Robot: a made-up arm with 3 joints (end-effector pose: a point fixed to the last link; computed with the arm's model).
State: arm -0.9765 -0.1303 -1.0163
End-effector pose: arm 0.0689 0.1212 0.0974 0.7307 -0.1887 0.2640 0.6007
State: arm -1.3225 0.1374 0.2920
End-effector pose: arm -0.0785 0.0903 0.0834 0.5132 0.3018 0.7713 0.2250
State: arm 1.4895 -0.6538 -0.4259
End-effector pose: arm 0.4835 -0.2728 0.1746 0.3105 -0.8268 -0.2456 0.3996
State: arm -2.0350 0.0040 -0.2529
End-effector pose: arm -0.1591 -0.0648 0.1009 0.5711 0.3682 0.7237 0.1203
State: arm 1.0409 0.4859 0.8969
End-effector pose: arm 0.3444 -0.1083 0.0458 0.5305 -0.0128 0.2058 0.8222
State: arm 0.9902 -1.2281 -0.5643
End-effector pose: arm 0.5526 -0.0587 0.2763 0.5767 -0.7779 -0.1919 0.1595
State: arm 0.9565 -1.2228 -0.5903
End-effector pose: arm 0.5493 -0.0449 0.2725 0.5867 -0.7674 -0.2016 0.1617
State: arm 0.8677 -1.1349 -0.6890
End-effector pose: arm 0.5331 -0.0124 0.2442 0.5973 -0.7385 -0.2402 0.2004
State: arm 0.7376 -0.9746 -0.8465
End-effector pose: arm 0.4968 0.0255 0.1982 0.5932 -0.6985 -0.2923 0.2733
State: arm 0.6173 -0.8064 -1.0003
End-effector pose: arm 0.4524 0.0466 0.1574 0.5693 -0.6678 -0.3290 0.3488
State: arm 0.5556 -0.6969 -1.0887
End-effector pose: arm 0.4246 0.0484 0.1358 0.5439 -0.6565 -0.3429 0.3945
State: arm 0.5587 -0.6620 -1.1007
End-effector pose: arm 0.4207 0.0418 0.1306 0.5311 -0.6590 -0.3439 0.4066
